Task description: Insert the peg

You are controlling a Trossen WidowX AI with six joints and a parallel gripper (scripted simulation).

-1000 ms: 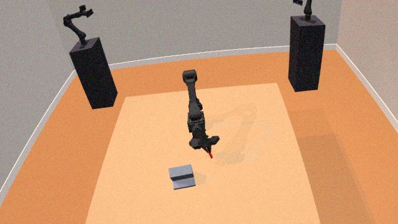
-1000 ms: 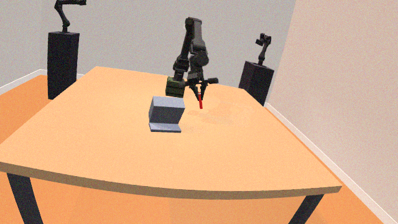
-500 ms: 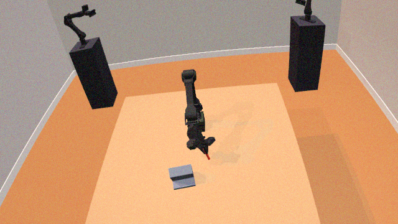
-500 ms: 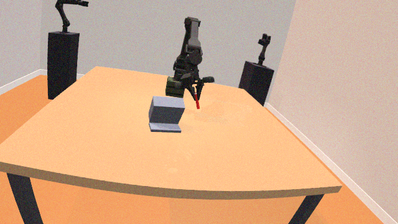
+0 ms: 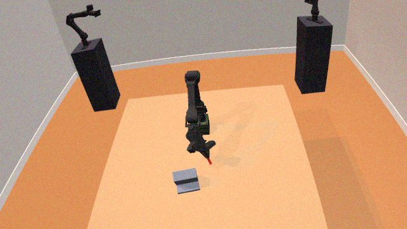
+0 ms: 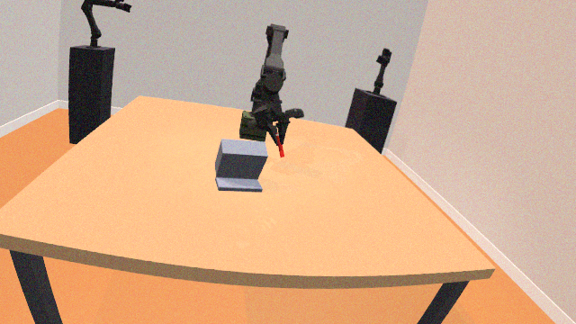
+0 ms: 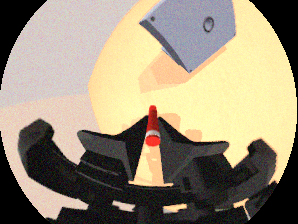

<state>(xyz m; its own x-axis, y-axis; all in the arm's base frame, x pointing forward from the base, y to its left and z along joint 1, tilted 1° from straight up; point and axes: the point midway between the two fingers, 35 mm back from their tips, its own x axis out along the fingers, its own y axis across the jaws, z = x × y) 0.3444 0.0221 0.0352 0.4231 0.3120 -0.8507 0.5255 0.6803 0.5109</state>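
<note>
My gripper tip is 100 mm short of the grey-blue sloped panel, 130 mm to the left of it and 30 mm above it. Round my gripper tip: red peg (10 mm behind, 10 mm above); flat foot (120 mm ahead, 130 mm to the right, 90 mm below).
</note>
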